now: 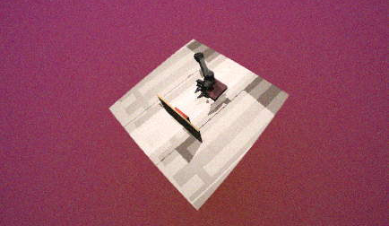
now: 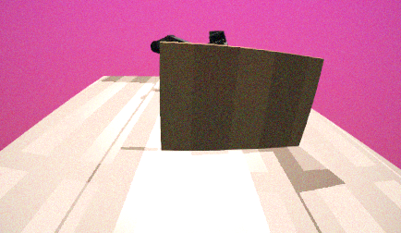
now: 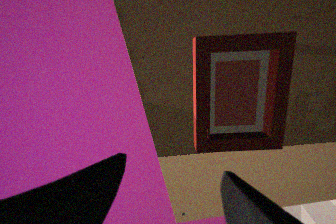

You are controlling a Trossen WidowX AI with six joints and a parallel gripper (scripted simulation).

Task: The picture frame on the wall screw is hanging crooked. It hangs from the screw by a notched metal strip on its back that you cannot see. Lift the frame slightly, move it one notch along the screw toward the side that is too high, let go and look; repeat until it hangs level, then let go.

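The picture frame is 190 mm ahead of my gripper tip, 90 mm below it and 40 mm to the left of it. The rest, counted from my gripper tip: wall panel (200 mm ahead, 90 mm below, 40 mm to the left).
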